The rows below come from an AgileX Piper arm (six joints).
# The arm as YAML. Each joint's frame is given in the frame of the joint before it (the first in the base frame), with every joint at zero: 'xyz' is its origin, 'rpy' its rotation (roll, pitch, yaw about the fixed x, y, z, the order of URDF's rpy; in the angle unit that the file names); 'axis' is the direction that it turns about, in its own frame. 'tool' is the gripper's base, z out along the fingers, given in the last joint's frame.
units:
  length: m
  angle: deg
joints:
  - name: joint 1
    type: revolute
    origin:
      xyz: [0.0, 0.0, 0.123]
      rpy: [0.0, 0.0, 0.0]
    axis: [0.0, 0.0, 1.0]
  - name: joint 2
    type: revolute
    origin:
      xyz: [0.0, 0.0, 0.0]
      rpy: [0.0, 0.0, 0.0]
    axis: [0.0, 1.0, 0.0]
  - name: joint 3
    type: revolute
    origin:
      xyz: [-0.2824, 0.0, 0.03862]
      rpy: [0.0, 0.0, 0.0]
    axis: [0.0, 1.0, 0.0]
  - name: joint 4
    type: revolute
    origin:
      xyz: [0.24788, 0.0, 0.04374]
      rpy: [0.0, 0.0, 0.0]
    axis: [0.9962, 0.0, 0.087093]
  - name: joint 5
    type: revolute
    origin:
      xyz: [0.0, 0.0, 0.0]
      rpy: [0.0, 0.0, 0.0]
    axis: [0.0, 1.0, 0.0]
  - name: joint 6
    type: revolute
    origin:
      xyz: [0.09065, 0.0, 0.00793]
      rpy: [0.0, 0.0, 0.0]
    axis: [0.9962, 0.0, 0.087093]
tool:
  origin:
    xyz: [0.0, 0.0, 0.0]
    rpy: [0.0, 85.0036, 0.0]
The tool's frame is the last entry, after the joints.
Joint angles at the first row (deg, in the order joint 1, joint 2, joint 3, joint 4, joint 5, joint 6):
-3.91 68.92 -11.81 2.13 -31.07 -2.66
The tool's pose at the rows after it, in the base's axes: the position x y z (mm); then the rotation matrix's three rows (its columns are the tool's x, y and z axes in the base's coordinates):
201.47 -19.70 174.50; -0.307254 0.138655 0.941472; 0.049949 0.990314 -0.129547; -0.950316 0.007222 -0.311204
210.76 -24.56 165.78; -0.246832 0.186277 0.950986; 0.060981 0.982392 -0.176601; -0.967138 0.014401 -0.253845
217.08 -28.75 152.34; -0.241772 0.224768 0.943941; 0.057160 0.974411 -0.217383; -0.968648 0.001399 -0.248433
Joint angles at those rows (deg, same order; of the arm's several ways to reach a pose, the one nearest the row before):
-3.91 75.72 -11.81 5.71 -40.88 -2.66
-3.91 82.35 -11.81 8.23 -51.04 -2.66
-3.91 88.69 -11.93 10.40 -57.63 -3.26

